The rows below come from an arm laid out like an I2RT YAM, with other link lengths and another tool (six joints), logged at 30 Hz.
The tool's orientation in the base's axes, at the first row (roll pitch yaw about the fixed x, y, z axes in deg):
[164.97 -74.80 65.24]
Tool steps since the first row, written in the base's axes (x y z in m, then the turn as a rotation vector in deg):
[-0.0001 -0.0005 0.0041 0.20 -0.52 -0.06]
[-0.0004 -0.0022 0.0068 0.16 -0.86 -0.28]
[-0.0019 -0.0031 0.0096 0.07 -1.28 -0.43]
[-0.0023 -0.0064 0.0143 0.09 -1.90 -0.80]
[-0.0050 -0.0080 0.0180 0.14 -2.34 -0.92]
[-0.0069 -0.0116 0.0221 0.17 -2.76 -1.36]
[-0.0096 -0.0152 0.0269 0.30 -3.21 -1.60]
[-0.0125 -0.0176 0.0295 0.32 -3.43 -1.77]
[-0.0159 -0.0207 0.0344 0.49 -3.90 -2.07]
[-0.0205 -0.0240 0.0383 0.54 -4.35 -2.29]
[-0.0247 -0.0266 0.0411 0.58 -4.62 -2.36]
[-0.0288 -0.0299 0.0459 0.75 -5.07 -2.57]
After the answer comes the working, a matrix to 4 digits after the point.
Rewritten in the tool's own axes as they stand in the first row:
[0.0038 0.0005 -0.0015 -0.16 0.48 -0.24]
[0.0060 0.0015 -0.0036 -0.46 0.65 -0.46]
[0.0083 0.0011 -0.0059 -0.71 0.83 -0.79]
[0.0120 0.0032 -0.0098 -1.21 1.22 -1.14]
[0.0149 0.0024 -0.0136 -1.43 1.52 -1.41]
[0.0178 0.0035 -0.0185 -1.95 1.78 -1.59]
[0.0213 0.0040 -0.0240 -2.28 2.15 -1.78]
[0.0229 0.0035 -0.0283 -2.49 2.29 -1.88]
[0.0265 0.0031 -0.0339 -2.87 2.70 -2.05]
[0.0290 0.0019 -0.0402 -3.19 3.01 -2.29]
[0.0306 0.0005 -0.0455 -3.31 3.21 -2.45]
[0.0340 -0.0002 -0.0517 -3.60 3.61 -2.62]

The tool's axes in the first row as the columns of a matrix, in the base's axes (rounded; the answer above uses it unrounded):
[0.1098 0.7722 0.6258]
[0.2381 -0.6317 0.7377]
[0.9650 0.0680 -0.2532]

